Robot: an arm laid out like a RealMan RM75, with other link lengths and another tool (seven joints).
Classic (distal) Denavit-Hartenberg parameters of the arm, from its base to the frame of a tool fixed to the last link. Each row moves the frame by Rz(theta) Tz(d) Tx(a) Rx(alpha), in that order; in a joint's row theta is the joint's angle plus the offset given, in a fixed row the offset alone. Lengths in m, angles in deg.
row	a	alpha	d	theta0
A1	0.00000	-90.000	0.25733	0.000
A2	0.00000	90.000	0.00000	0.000
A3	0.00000	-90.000	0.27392	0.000
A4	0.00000	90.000	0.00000	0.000
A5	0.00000	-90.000	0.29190	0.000
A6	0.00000	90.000	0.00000	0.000
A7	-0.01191	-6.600	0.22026	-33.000
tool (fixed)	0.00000	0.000	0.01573	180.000
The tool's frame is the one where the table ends.
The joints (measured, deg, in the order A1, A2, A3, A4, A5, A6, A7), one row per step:
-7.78, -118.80, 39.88, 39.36, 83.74, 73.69, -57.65
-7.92, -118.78, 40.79, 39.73, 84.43, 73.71, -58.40
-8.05, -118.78, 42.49, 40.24, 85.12, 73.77, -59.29
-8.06, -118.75, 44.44, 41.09, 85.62, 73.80, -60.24
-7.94, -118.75, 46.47, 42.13, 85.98, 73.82, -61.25
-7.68, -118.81, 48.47, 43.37, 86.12, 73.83, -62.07
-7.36, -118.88, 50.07, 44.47, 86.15, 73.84, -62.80
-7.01, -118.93, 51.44, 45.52, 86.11, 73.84, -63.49
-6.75, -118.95, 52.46, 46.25, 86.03, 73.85, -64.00
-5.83, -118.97, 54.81, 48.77, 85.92, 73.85, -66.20
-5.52, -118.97, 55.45, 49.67, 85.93, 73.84, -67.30
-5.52, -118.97, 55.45, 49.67, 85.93, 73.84, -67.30
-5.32, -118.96, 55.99, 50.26, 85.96, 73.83, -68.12
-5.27, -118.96, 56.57, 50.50, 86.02, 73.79, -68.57
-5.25, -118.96, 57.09, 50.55, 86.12, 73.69, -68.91
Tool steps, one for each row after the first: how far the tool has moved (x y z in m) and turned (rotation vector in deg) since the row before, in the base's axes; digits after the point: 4 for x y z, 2 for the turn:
0.0036, 0.0011, -0.0048, -1.37, 0.10, -0.43
0.0063, 0.0012, -0.0083, -2.03, 0.15, -0.84
0.0070, 0.0013, -0.0070, -1.94, 0.32, -0.98
0.0072, 0.0008, -0.0064, -1.83, 0.30, -0.97
0.0073, 0.0006, -0.0053, -1.50, 0.38, -1.05
0.0058, 0.0000, -0.0038, -1.11, 0.22, -0.77
0.0050, -0.0002, -0.0026, -0.87, 0.15, -0.62
0.0037, -0.0002, -0.0020, -0.63, 0.06, -0.44
0.0092, -0.0006, -0.0013, -1.41, -0.13, -0.65
0.0029, -0.0001, 0.0004, -0.45, -0.26, 0.05
0.0000, 0.0000, 0.0000, 0.00, 0.00, 0.00
0.0022, -0.0002, -0.0004, -0.44, -0.21, 0.04
0.0020, -0.0002, -0.0023, -0.54, -0.09, -0.09
0.0011, -0.0005, -0.0028, -0.54, -0.06, 0.03

